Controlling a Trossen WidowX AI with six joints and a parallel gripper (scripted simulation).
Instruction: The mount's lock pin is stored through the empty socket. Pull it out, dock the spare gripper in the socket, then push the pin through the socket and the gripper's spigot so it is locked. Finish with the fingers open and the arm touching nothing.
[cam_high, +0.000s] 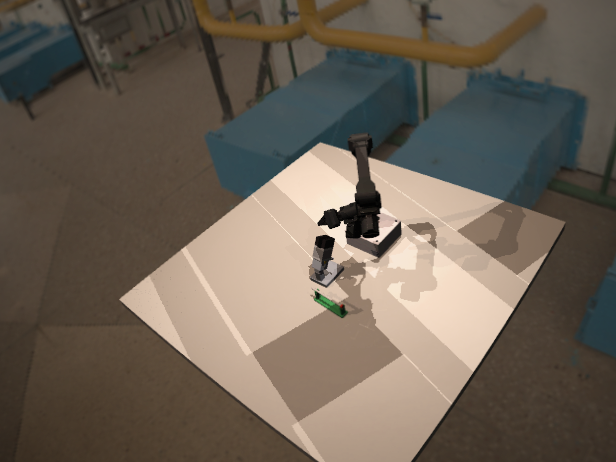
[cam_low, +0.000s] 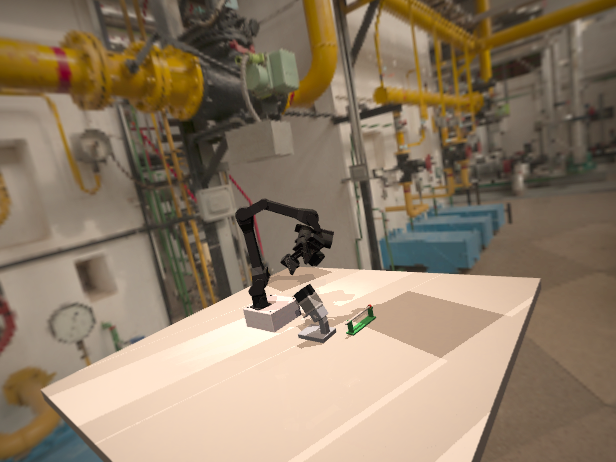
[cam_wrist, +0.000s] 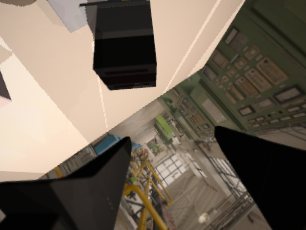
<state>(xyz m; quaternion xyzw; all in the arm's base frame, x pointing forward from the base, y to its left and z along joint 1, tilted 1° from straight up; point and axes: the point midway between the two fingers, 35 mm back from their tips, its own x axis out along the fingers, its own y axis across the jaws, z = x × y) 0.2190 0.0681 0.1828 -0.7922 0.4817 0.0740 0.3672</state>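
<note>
Now: the green cradle 21 cm below my gripper tip, 13 cm to the left of it and 12 cm ahead of it. From my gripper tip the other things lie so: grey mount: 19 cm below, 4 cm ahead, 1 cm to the left; spare gripper: 12 cm below, 3 cm ahead.
</note>
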